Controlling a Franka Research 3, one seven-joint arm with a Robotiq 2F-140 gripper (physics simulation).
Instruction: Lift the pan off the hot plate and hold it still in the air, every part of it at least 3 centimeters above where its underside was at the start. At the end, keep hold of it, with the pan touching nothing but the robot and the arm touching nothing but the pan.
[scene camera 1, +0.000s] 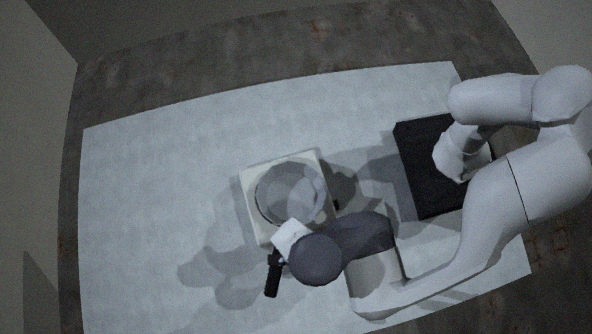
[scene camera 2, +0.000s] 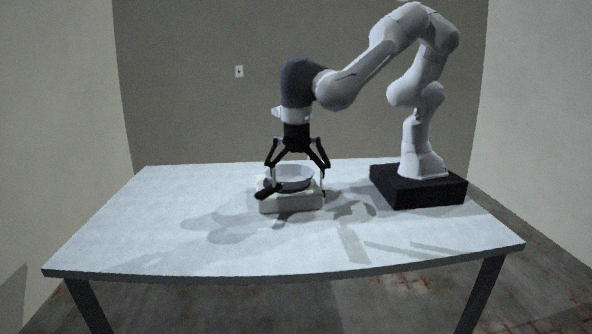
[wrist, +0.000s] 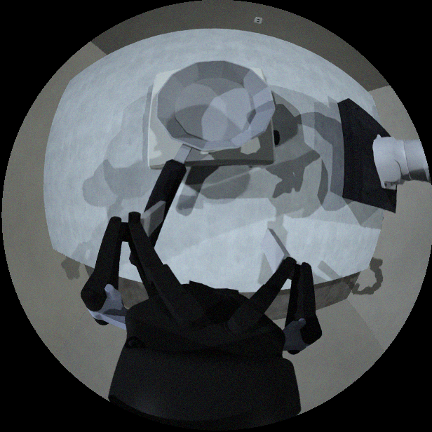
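The grey pan sits upright on the cream hot plate. Its black handle sticks out past the plate's edge on the near side. My gripper points down with its fingers wide open and nothing between them. In the wrist view the left fingertip overlaps the handle's outer part, and the right fingertip is well to its right. Whether the left fingertip touches the handle is unclear. In scene camera 1 the wrist hides most of the gripper.
The hot plate stands on a pale table. A small dark knob is on the plate's right side. The arm's black base block stands to the right.
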